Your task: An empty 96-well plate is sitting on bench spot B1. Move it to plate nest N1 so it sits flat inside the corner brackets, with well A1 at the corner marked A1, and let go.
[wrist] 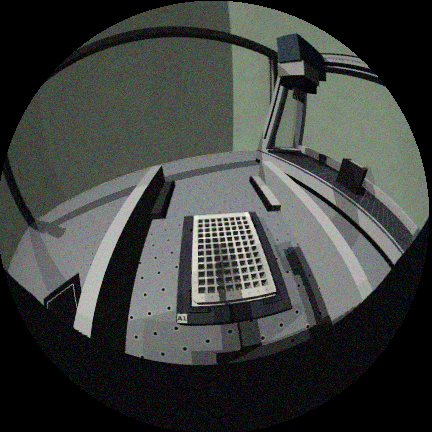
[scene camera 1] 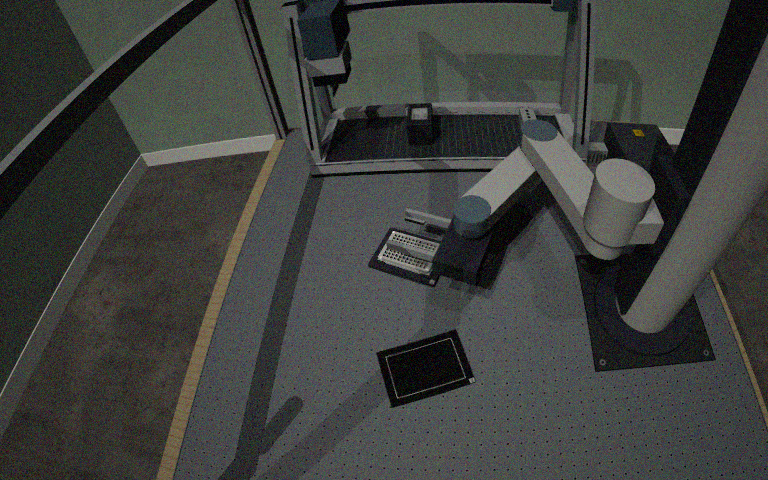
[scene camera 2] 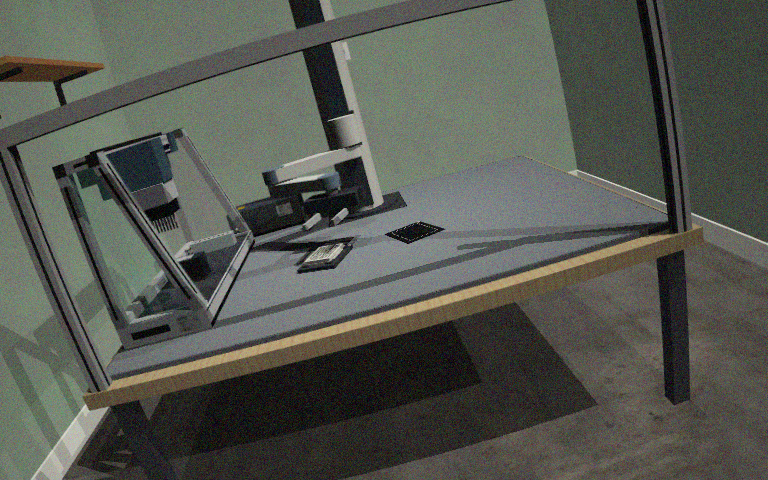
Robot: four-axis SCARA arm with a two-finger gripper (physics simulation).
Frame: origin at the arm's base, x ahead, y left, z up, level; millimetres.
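Where they show: gripper, fingertip midpoint: (wrist: 211, 170) (scene camera 1: 397, 227) (scene camera 2: 318, 225); arm's base, link origin: (scene camera 1: 641, 308) (scene camera 2: 366, 211).
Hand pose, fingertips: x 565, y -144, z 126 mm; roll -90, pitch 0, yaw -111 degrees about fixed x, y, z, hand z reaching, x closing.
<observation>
Each offset is from my fingertips to the centre of the thing. "spot": to the spot under its first point.
The white 96-well plate @[dx -19, dy -8, dz -94 mm] (scene camera 1: 406, 264) (scene camera 2: 323, 255) (wrist: 232, 260) rests on the dark nest @[spot: dx +62, dy +14, dz -101 mm] (scene camera 1: 374, 262) (scene camera 2: 340, 259) (wrist: 185, 265), whose A1 label shows at the near left corner in the wrist view. Low dark brackets show near its front edge; whether the plate is fully flat, and which plate corner is A1, I cannot tell. My gripper (scene camera 1: 398, 229) (scene camera 2: 325, 219) (wrist: 211, 170) is raised above the plate, shut to its closest setting, with a gap between its two light bars and nothing held. The flat black bench spot with a white outline @[spot: dx -63, dy +269, dz -111 mm] (scene camera 1: 424, 367) (scene camera 2: 416, 232) (wrist: 65, 295) holds no plate.
A framed liquid-handling machine @[spot: dx +34, dy -307, dz -87 mm] (scene camera 1: 396, 166) (scene camera 2: 231, 278) stands at one end of the bench, with a small dark block @[spot: dx -38, dy -372, dz -2 mm] (scene camera 1: 420, 127) (wrist: 352, 176) on its deck. A dark box with a yellow label @[spot: dx -639, dy -299, dz +2 mm] (scene camera 1: 631, 144) stands near the arm's column (scene camera 1: 679, 271) (scene camera 2: 362, 147).
</observation>
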